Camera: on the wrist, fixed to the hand. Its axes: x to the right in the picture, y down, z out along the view.
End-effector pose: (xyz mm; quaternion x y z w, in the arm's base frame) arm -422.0 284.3 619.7 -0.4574 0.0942 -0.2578 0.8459
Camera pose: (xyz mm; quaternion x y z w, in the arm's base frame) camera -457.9 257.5 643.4 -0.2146 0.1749 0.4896 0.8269
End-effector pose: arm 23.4 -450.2 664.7 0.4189 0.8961 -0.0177 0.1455
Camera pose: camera -6.0 -486.6 684.2 0.9154 0.2963 -0.0944 0.2555
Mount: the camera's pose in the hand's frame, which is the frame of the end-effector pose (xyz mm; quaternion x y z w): -14.7 -44.1 -20.3 0.1055 -0.2092 0.6870 0.6878
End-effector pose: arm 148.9 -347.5 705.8 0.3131 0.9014 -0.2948 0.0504
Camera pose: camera 136.3 -371.7 748.6 0.7783 0.3633 -0.3287 0.3927
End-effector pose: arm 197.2 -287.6 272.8 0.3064 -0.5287 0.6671 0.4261
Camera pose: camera 244.0 -268.1 274.6 -0.0320 0.5929 -0.7433 0.3082
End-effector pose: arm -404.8 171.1 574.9 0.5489 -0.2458 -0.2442 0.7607
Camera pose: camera -407.4 182.8 525.6 0.2378 -0.7311 0.2658 0.5817
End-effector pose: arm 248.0 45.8 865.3 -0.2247 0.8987 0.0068 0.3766
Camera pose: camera 261.4 8.3 896.8 0.5040 0.6944 0.2156 0.4661
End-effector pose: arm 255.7 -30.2 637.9 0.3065 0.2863 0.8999 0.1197
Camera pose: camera 256.4 -9.3 591.7 -0.6084 -0.0563 -0.6069 0.5083
